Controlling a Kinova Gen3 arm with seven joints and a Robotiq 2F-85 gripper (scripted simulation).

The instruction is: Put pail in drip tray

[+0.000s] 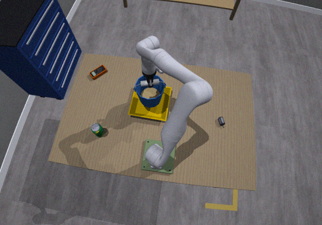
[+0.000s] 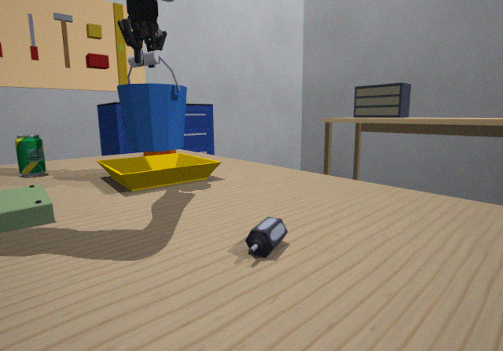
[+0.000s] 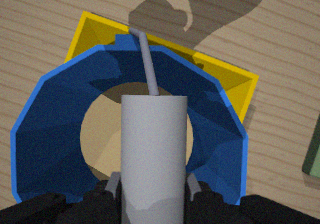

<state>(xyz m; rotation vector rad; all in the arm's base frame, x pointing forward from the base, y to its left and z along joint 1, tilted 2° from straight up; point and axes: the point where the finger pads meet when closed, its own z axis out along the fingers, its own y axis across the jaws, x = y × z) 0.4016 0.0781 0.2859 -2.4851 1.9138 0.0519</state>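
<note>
Now: hand 10 mm short of the blue pail and 90 mm above it. Also, from my hand: wire handle 10 mm ahead, 30 mm below; then yellow drip tray 20 mm ahead, 310 mm below.
</note>
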